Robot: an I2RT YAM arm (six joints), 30 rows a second.
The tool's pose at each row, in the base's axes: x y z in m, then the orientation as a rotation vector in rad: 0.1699 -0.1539 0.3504 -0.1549 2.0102 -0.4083; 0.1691 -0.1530 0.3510 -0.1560 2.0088 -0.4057; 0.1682 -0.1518 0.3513 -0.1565 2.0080 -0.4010; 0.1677 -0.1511 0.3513 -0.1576 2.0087 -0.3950; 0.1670 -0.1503 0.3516 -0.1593 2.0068 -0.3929; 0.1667 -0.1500 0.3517 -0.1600 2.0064 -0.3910; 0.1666 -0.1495 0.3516 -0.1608 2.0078 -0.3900; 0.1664 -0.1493 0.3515 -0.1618 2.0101 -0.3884; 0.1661 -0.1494 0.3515 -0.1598 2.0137 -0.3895; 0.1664 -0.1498 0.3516 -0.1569 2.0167 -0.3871; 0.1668 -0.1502 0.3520 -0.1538 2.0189 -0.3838; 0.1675 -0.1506 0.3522 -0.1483 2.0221 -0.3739; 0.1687 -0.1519 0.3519 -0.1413 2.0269 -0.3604; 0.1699 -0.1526 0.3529 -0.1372 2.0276 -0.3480; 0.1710 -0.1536 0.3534 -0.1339 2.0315 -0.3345; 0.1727 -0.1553 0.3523 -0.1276 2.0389 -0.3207
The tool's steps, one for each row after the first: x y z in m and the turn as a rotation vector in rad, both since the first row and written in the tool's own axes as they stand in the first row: -0.0004 0.0006 -0.0012 -0.0020 -0.0019 0.0005; -0.0006 0.0015 -0.0023 -0.0053 -0.0035 0.0023; -0.0005 0.0022 -0.0029 -0.0101 -0.0039 0.0042; -0.0007 0.0027 -0.0038 -0.0119 -0.0063 0.0041; -0.0007 0.0030 -0.0042 -0.0134 -0.0070 0.0044; -0.0007 0.0035 -0.0044 -0.0147 -0.0059 0.0042; -0.0006 0.0037 -0.0046 -0.0167 -0.0040 0.0041; -0.0005 0.0036 -0.0048 -0.0157 -0.0001 0.0048; -0.0006 0.0032 -0.0045 -0.0167 0.0027 0.0078; -0.0010 0.0027 -0.0042 -0.0180 0.0046 0.0113; -0.0013 0.0023 -0.0036 -0.0230 0.0068 0.0195; -0.0013 0.0013 -0.0021 -0.0302 0.0101 0.0302; -0.0025 0.0003 -0.0013 -0.0371 0.0094 0.0386; -0.0031 -0.0007 -0.0003 -0.0457 0.0116 0.0468; -0.0025 -0.0018 0.0020 -0.0538 0.0175 0.0569
